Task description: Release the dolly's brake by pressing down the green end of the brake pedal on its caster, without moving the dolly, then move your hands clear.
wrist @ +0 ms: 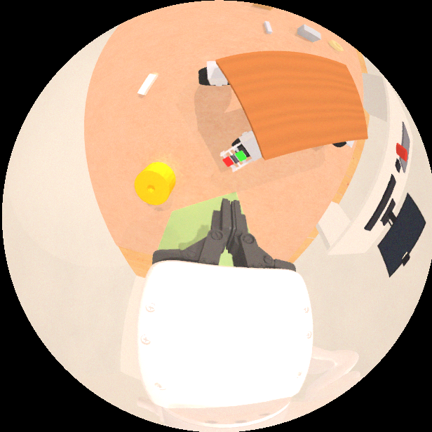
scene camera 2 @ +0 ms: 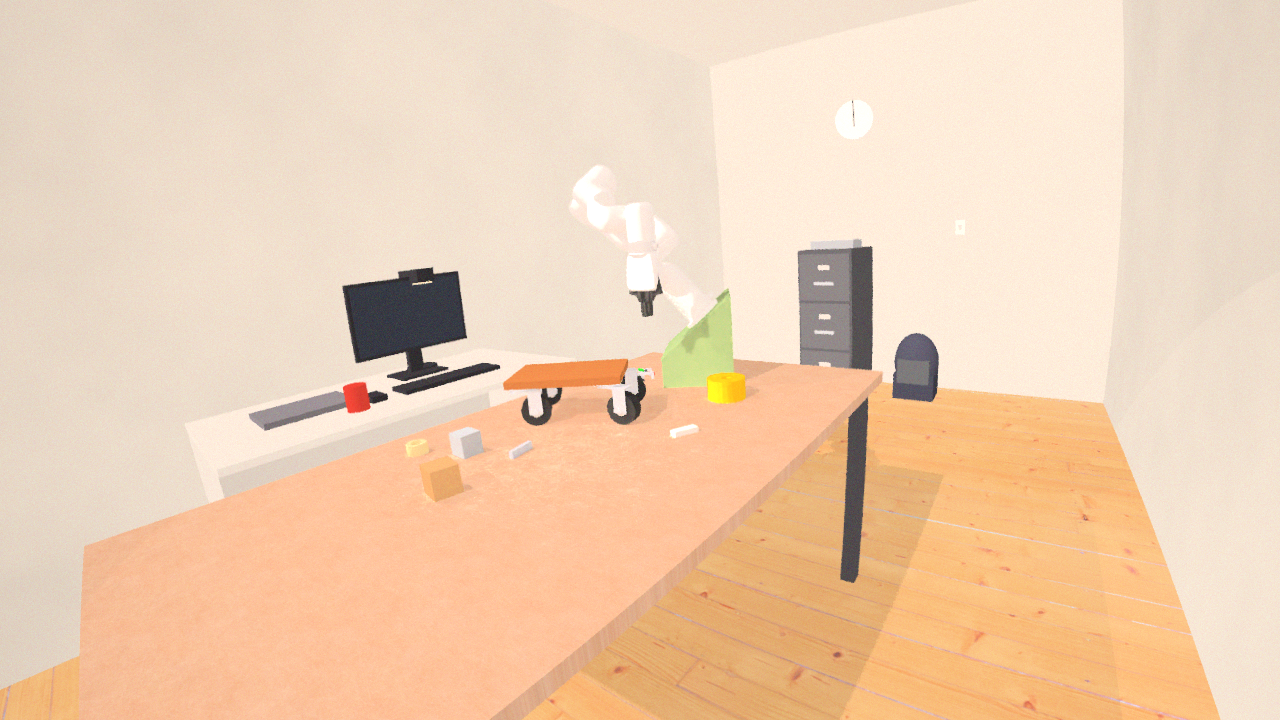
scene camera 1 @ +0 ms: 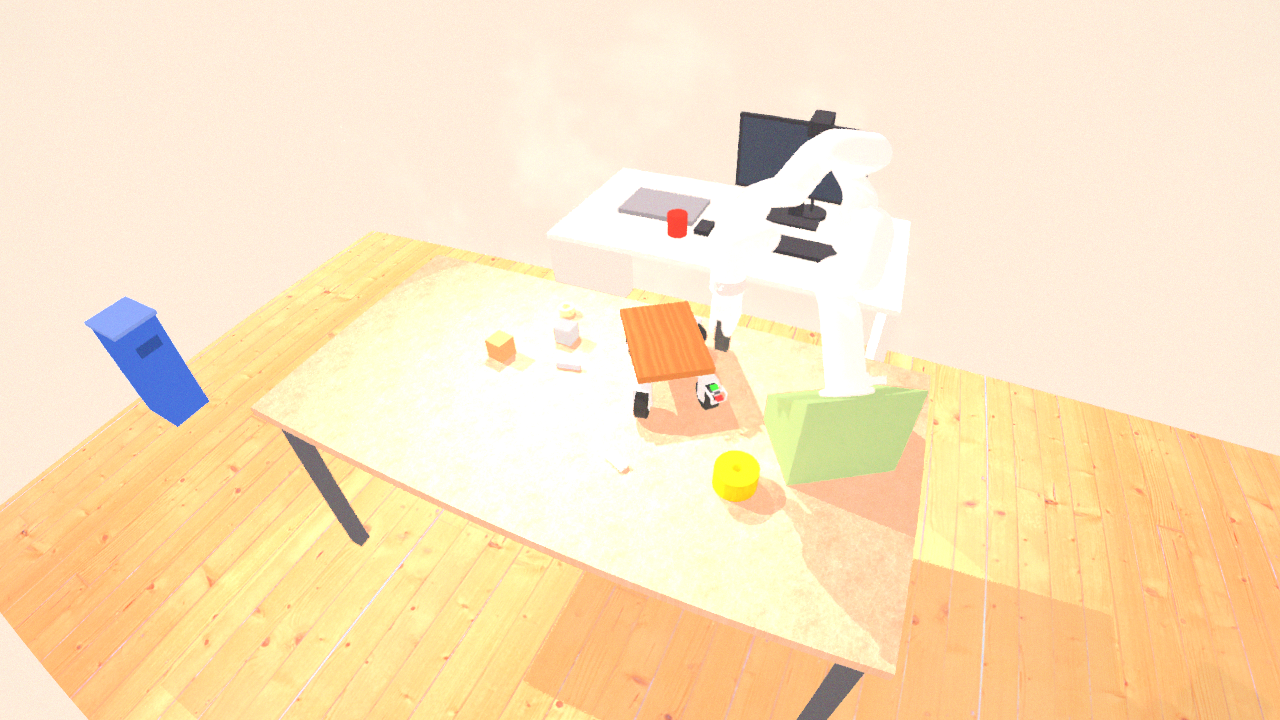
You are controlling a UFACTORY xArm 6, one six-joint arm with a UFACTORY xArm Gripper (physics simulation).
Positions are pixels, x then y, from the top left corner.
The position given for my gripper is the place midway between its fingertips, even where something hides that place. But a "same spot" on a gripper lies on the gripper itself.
My gripper shows in the wrist view, in scene camera 2 (pixel 647 316) and in scene camera 1. A dolly shows in the wrist view (pixel 292 100), in scene camera 2 and in scene camera 1. A yellow cylinder shows in the wrist view (pixel 153 184), in scene camera 2 (pixel 724 387) and in scene camera 1 (pixel 736 473). One and the same spot on my gripper: (scene camera 1: pixel 722 343) is (wrist: pixel 210 228). One and the same spot on the dolly: (scene camera 1: pixel 666 341) is (scene camera 2: pixel 576 369).
